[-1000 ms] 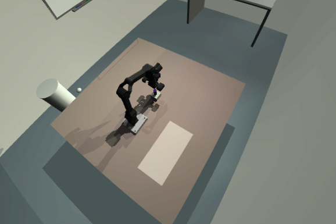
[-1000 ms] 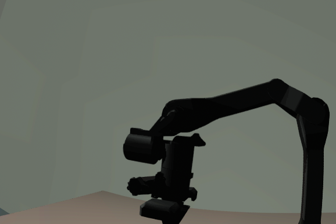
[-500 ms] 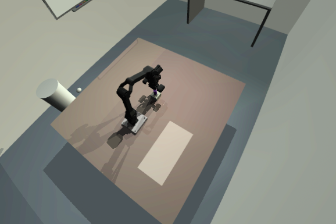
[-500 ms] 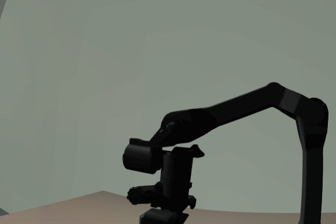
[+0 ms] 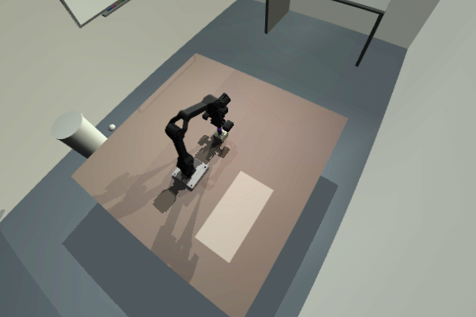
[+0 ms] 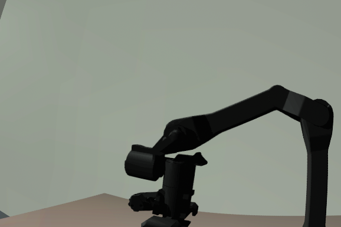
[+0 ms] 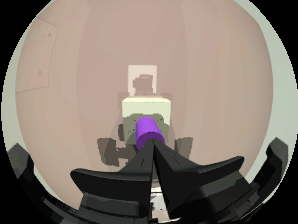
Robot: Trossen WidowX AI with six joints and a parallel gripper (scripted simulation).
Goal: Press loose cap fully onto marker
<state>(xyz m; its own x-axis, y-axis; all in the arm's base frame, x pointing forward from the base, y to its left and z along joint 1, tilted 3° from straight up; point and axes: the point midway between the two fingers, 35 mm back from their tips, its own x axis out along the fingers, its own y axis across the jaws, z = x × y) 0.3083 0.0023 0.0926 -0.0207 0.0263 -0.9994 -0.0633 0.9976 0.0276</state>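
Right now the purple cap is 3 cm below my gripper tip.
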